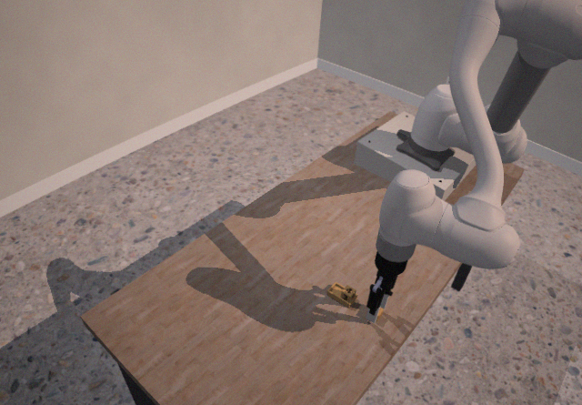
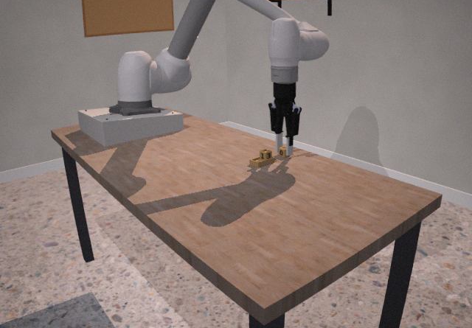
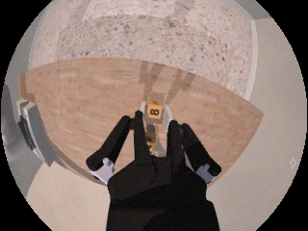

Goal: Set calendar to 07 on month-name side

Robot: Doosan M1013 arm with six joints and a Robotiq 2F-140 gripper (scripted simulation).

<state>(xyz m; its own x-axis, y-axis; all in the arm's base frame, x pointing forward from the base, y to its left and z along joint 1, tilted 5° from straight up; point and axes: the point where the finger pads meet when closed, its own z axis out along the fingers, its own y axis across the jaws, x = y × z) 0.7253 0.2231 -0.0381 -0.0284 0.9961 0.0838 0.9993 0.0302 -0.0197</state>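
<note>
Right now my hand is 11 cm to the left of the tray and 3 cm above it.
</note>
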